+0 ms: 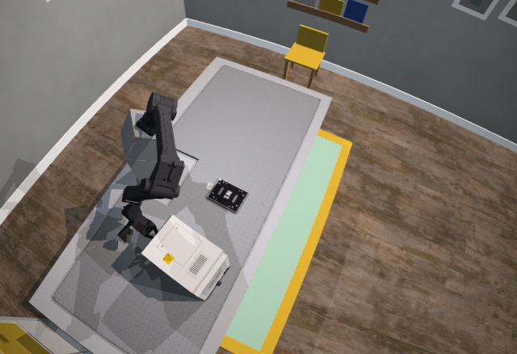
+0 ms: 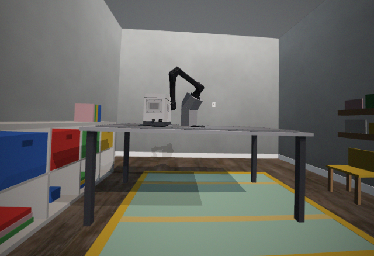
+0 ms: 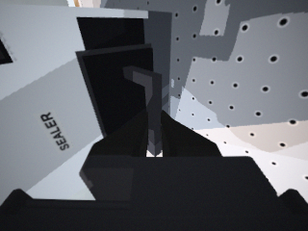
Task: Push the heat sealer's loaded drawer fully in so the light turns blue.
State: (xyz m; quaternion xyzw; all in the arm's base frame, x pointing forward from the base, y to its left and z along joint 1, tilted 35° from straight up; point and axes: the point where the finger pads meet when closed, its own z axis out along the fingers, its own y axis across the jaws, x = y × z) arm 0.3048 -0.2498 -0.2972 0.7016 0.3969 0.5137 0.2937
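Now: the dark sealer drawer 110 mm ahead of my hand, 10 mm to the right of it and 10 mm below it.
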